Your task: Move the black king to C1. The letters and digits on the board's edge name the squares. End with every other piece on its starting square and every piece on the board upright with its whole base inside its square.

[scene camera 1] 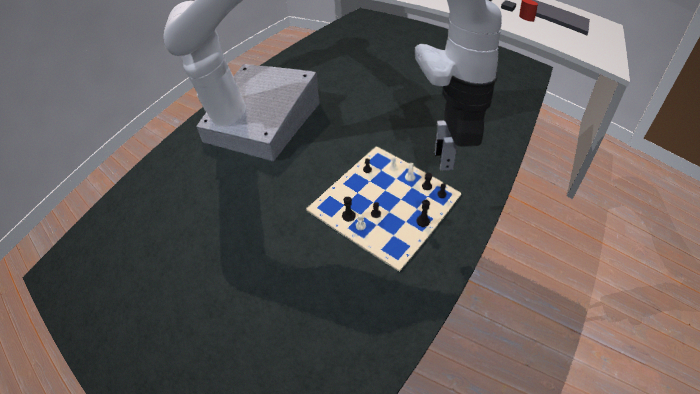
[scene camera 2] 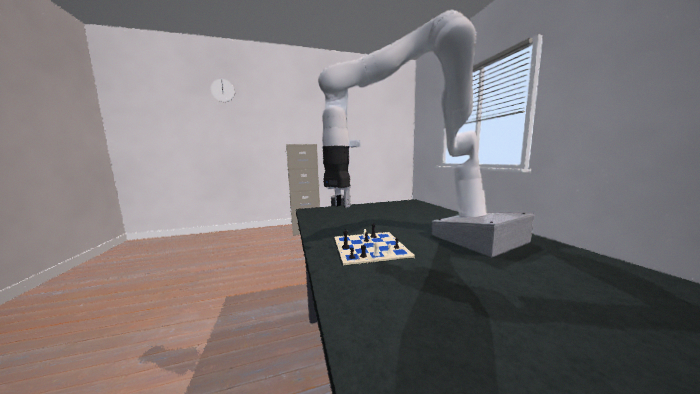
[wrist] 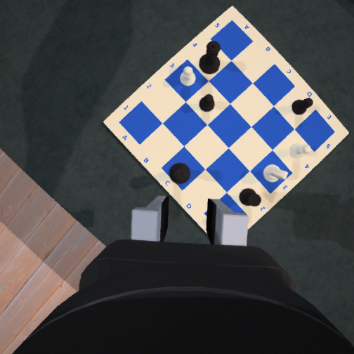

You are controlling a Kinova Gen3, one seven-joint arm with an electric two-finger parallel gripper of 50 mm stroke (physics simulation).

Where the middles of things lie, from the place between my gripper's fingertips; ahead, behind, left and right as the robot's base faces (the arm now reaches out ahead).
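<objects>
I see the chessboard point(scene camera 1: 394, 237), and my gripper is now 15 cm above the chessboard and 10 cm past the chessboard.
</objects>
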